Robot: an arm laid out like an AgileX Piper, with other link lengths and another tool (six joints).
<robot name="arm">
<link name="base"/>
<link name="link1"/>
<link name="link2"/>
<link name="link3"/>
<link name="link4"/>
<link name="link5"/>
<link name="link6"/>
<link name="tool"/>
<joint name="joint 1" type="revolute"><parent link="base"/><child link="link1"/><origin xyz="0 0 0.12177" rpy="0 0 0"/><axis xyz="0 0 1"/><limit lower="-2.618" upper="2.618"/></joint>
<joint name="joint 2" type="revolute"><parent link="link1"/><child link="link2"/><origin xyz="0 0 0" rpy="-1.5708 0 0"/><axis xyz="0 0 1"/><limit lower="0" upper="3.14"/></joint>
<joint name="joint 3" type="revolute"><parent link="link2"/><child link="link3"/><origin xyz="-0.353 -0.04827 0" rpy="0 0 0"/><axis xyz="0 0 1"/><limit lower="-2.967" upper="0"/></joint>
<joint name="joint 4" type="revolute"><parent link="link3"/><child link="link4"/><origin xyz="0.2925 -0.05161 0" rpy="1.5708 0 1.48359"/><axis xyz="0 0 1"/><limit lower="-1.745" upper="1.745"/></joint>
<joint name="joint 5" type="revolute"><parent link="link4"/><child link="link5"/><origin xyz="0 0 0" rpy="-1.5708 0 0"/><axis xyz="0 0 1"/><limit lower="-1.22" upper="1.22"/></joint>
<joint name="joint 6" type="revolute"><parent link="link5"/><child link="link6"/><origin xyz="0 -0.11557 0" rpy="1.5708 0 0"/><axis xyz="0 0 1"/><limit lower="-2.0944" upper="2.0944"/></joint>
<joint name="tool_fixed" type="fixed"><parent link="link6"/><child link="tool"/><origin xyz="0.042 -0.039 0.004" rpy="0 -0.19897 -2.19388"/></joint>
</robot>
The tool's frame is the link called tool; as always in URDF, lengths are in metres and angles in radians.
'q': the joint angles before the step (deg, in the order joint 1, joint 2, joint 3, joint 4, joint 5, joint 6). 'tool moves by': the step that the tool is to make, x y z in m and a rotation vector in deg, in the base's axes. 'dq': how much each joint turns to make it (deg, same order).
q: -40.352 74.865 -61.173 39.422 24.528 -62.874
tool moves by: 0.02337 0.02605 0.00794 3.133 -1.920 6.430
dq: 4.128 0.100 -1.961 4.417 3.558 -1.241
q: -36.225 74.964 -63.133 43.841 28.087 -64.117
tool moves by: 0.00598 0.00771 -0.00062 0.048 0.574 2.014
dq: 1.477 0.117 -0.143 -0.355 0.721 0.000
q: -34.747 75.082 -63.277 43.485 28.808 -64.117
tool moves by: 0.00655 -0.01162 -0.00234 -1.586 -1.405 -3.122
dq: 0.132 1.649 -0.229 -0.072 -4.789 -0.003
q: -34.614 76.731 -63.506 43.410 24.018 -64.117
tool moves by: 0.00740 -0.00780 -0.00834 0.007 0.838 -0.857
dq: 0.001 1.986 -0.405 -0.478 -1.278 0.162
